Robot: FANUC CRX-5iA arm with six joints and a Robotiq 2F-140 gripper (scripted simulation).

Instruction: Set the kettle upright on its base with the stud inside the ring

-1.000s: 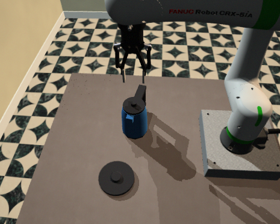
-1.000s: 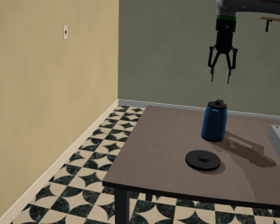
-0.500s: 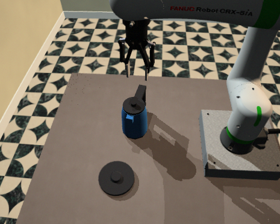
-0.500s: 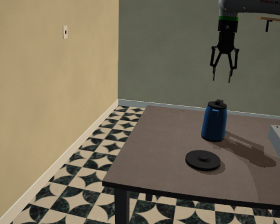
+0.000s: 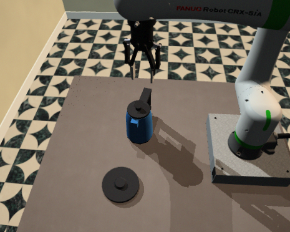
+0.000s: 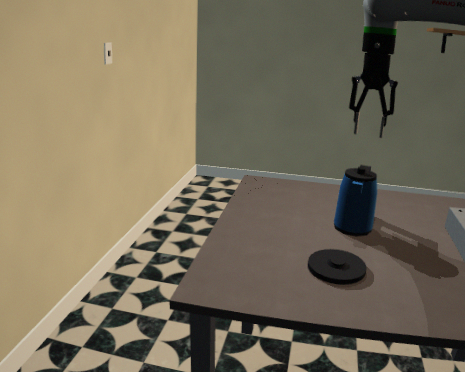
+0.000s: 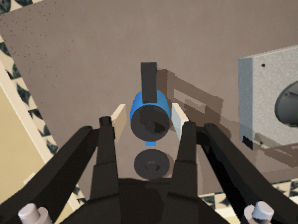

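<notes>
The blue kettle lies 10 mm ahead of my hand, 30 mm to the left of it and 210 mm below it. From my hand the other things lie so: round black base: 110 mm ahead, 320 mm to the left, 300 mm below.
</notes>
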